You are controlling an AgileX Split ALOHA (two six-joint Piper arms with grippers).
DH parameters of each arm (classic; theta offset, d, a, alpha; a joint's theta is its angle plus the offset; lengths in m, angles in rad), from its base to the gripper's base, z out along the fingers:
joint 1: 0 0.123 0 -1.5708
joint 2: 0.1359 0 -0.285 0
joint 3: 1.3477 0 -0.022 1.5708
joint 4: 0 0.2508 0 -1.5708
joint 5: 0 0 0.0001 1.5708
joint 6: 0 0.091 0 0
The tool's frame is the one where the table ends.
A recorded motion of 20 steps. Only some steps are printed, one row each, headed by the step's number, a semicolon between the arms.
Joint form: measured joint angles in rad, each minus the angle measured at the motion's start. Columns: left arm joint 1, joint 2, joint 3, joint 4, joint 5, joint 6; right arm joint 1, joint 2, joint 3, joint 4, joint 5, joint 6.
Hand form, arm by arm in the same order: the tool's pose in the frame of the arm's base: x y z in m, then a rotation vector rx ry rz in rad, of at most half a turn. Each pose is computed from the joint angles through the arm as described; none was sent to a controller.
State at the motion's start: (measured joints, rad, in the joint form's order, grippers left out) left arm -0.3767 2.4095 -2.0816 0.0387 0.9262 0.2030; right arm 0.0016 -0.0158 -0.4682 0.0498 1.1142 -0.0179
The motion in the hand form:
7: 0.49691 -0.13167 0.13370 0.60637 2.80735 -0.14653; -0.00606 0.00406 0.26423 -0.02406 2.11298 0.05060
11: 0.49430 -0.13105 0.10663 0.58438 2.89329 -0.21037; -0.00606 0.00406 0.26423 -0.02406 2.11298 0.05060
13: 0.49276 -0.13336 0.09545 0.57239 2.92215 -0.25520; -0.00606 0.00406 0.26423 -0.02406 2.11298 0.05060
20: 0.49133 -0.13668 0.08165 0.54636 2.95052 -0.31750; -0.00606 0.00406 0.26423 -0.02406 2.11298 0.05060
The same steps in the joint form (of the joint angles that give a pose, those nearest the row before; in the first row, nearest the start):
7: 0.1340 0.0483 0.0000 -0.1473 0.0887 0.0247; 0.0000 0.0000 0.0000 0.0000 0.0000 0.0000
11: 0.1414 0.1008 0.0001 -0.1942 0.1197 0.0260; 0.0000 0.0000 0.0000 0.0000 0.0000 0.0000
13: 0.1414 0.1233 0.0000 -0.2270 0.1267 0.0294; 0.0000 0.0000 0.0000 0.0000 0.0000 0.0000
20: 0.1414 0.1523 -0.0012 -0.2729 0.1276 0.0313; 0.0000 0.0000 0.0000 0.0000 0.0000 0.0000

